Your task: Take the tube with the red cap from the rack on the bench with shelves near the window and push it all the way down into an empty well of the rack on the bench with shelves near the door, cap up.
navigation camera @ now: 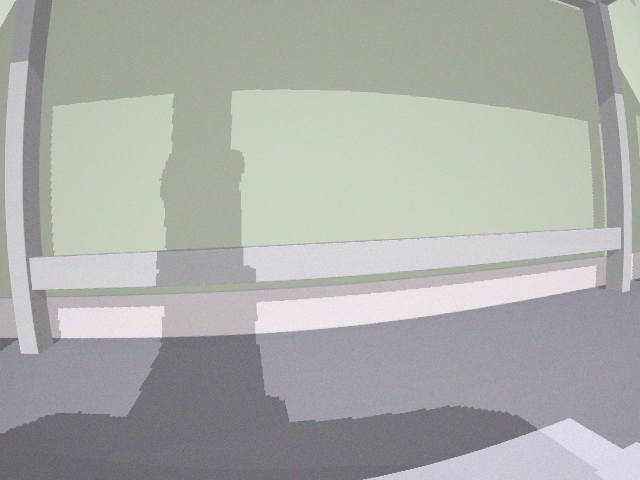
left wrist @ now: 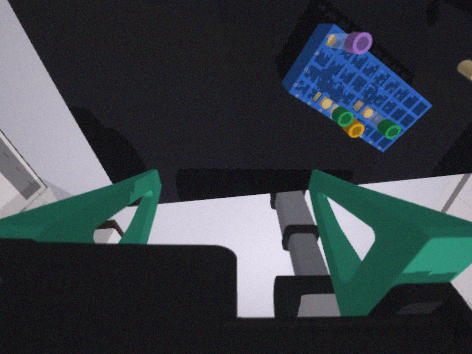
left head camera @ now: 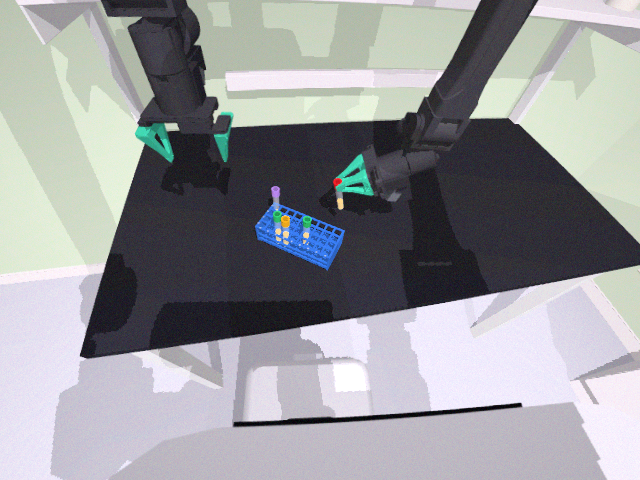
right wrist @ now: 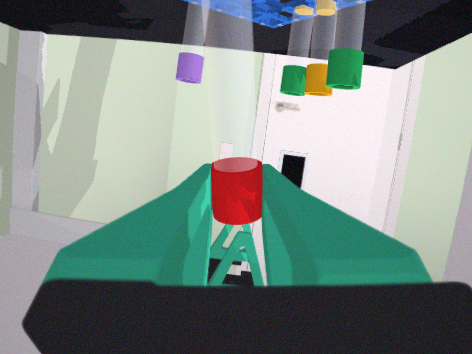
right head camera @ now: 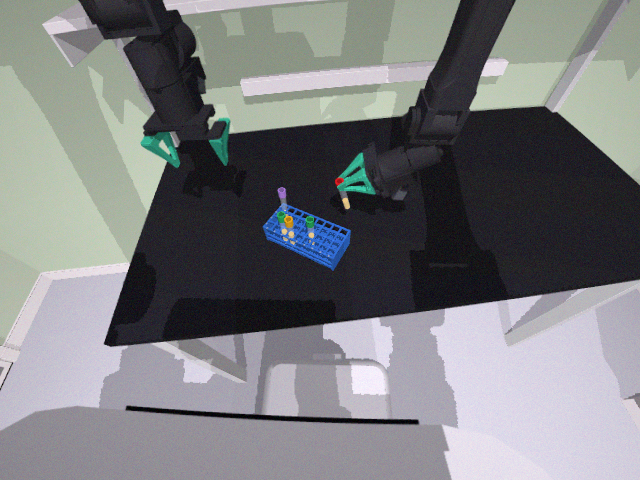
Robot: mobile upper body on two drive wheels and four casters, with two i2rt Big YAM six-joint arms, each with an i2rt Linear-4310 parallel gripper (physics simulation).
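Frame: origin at the left arm's base, x back, y right, z up, level; metres.
Seen in the pictures: left gripper, fingertip midpoint: [left wrist: 234, 178] [left head camera: 199, 160] [right head camera: 202, 164]; right gripper, fingertip midpoint: [left head camera: 335, 185] [right wrist: 237, 178] [right head camera: 337, 185].
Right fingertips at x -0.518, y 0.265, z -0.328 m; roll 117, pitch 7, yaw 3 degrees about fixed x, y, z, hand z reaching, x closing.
Offsets run from my right fingertips to a thing's top centre. "spot": to the spot under its first point. Level surfaces: height alone.
The red-capped tube {spot: dx +0.004, dy +0.004, dz +0.013 m} [left head camera: 338, 182] [right head camera: 339, 181] [right wrist: 237, 192] is held by its cap, cap up, between the fingertips of my right gripper [left head camera: 339, 186] [right head camera: 341, 184] [right wrist: 237, 178]. It hangs above the bench, behind and to the right of the blue rack [left head camera: 326, 260] [right head camera: 333, 260] [left wrist: 302, 67], apart from it. The rack holds two green-capped tubes, an orange-capped tube and a purple-capped tube, with many empty wells. My left gripper [left head camera: 199, 159] [right head camera: 202, 164] [left wrist: 234, 178] is open and empty, above the bench's back left part.
The black bench top {dz -0.168 m} [left head camera: 206, 268] [right head camera: 222, 268] bears the rack. A white rail {spot: dx -0.480, dy -0.079, dz +0.009 m} [left head camera: 299, 80] [right head camera: 310, 80] runs behind the bench. A pale stool [left head camera: 305, 382] [right head camera: 330, 379] stands below the near edge. A white door [right wrist: 340, 130] shows in the right wrist view.
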